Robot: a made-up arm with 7 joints.
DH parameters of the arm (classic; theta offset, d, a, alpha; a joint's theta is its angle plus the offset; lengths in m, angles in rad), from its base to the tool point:
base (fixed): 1.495 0 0.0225 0
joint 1: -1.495 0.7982 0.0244 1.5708
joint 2: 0 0.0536 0.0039 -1.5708
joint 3: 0 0.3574 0.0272 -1.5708
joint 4: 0 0.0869 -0.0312 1.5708
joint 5: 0 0.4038 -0.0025 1.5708
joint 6: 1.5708 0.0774 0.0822 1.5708
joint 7: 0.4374 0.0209 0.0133 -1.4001
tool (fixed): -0.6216 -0.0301 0 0
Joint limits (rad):
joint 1: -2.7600..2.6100
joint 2: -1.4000..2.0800
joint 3: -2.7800..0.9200
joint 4: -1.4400..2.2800
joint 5: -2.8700..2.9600
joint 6: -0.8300..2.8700
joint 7: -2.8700..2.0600
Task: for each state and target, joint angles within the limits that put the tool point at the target. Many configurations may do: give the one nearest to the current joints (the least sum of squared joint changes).
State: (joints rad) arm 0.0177 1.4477 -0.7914 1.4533 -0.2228 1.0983 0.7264
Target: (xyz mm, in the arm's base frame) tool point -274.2 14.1 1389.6
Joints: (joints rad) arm -0.2740 1.3644 -0.1458 1.7900 -0.3220 1.1407 0.6795
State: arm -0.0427 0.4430 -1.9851 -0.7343 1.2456 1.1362 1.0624
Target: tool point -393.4 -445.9 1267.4
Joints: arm 0.8539 0.9075 -1.9244 -0.2144 1.3705 1.4215 1.0986
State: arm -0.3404 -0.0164 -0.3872 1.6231 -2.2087 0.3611 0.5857
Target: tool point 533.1 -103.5 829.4
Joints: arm -0.2339 -0.1578 -0.2222 2.1786 -2.2968 0.4651 0.5543
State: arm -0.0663 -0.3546 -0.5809 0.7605 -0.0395 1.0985 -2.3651
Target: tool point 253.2 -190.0 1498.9
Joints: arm -0.0605 0.0985 -0.4720 0.9379 0.0306 1.2244 -2.3631
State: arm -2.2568 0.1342 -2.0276 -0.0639 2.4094 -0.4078 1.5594
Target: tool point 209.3 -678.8 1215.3
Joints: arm -1.4479 -0.6876 -1.8905 -0.5556 2.5408 -0.4360 1.5150
